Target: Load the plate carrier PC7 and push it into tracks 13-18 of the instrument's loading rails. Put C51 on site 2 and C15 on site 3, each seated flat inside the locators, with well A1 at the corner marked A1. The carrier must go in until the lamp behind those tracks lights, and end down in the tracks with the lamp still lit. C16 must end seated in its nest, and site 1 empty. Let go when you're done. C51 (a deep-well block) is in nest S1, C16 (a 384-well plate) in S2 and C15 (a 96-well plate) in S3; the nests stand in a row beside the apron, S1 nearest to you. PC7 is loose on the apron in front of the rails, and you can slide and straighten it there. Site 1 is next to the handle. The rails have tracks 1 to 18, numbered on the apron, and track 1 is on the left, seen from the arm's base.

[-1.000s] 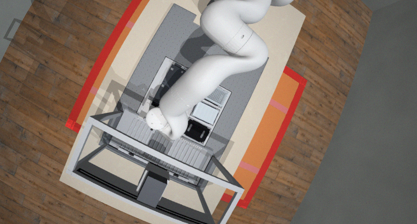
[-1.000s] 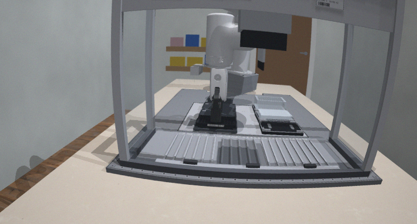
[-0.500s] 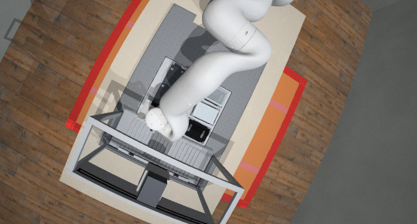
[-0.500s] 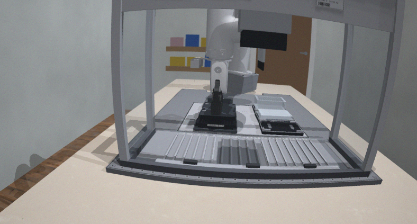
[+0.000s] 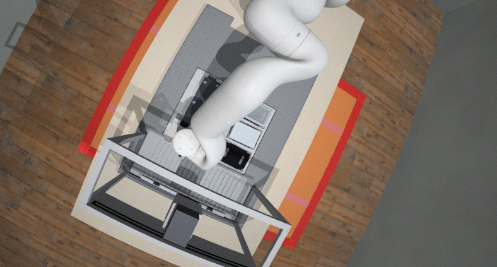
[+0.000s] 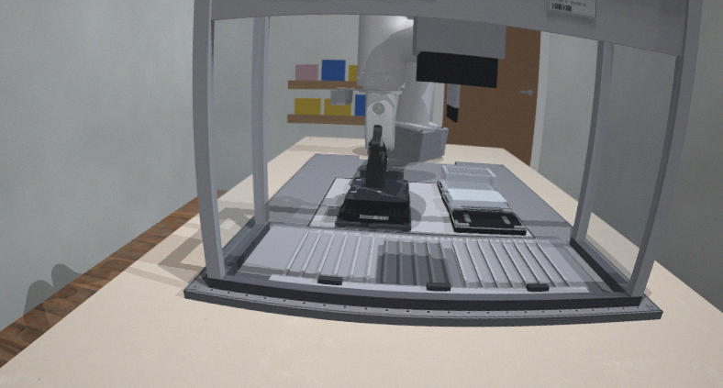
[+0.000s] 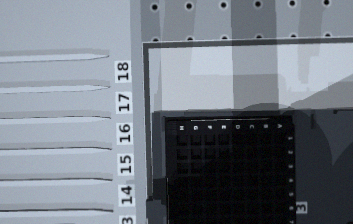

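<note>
Right now the deep-well block C51 is 250 mm behind my hand, 180 mm to the left of it and 50 mm below it. The rest, counted from my hand: plate carrier PC7: 110 mm behind, 70 mm below, 10 mm to the right; nest S3: 220 mm to the left, 80 mm below, 40 mm behind; black plate C15: 70 mm below.
</note>
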